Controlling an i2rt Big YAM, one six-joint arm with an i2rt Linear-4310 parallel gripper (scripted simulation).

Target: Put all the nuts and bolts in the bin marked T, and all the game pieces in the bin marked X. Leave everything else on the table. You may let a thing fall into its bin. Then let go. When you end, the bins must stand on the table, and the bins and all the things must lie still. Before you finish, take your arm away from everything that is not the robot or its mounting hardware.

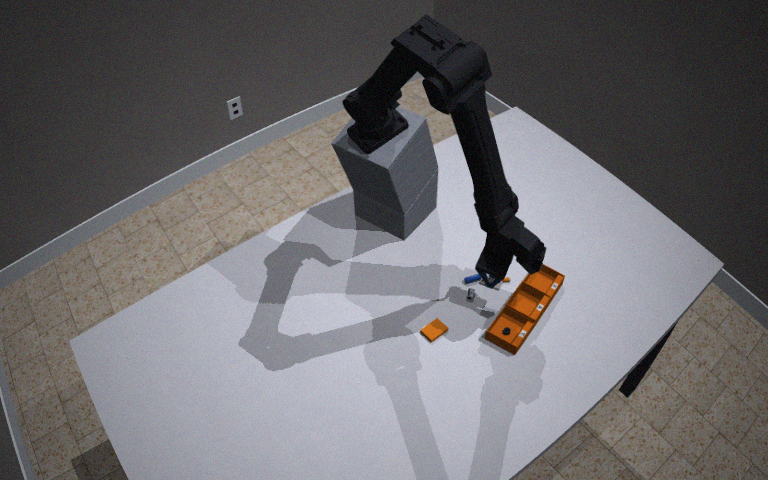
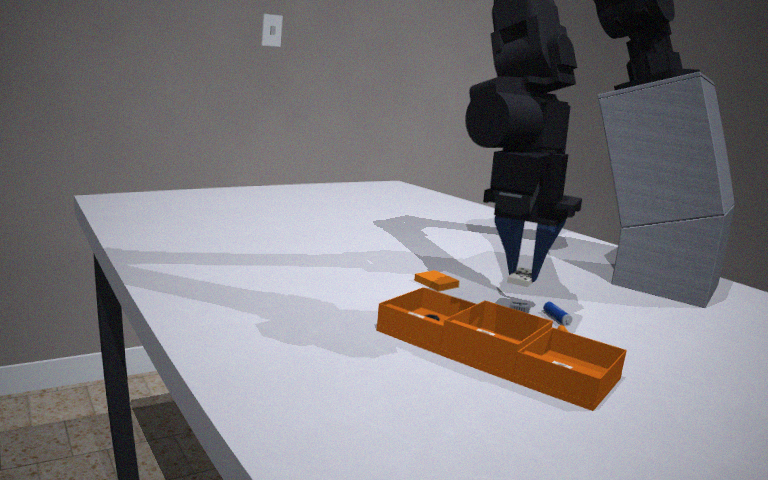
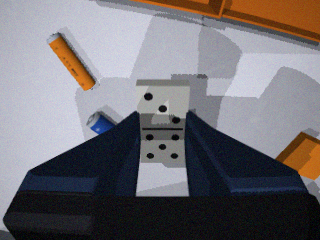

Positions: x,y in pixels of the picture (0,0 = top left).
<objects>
My gripper shows in image 1, in image 2 (pixel 523 278) and in image 3. One and the same spot on my gripper: (image 3: pixel 239 185) is (image 1: pixel 506 273).
</objects>
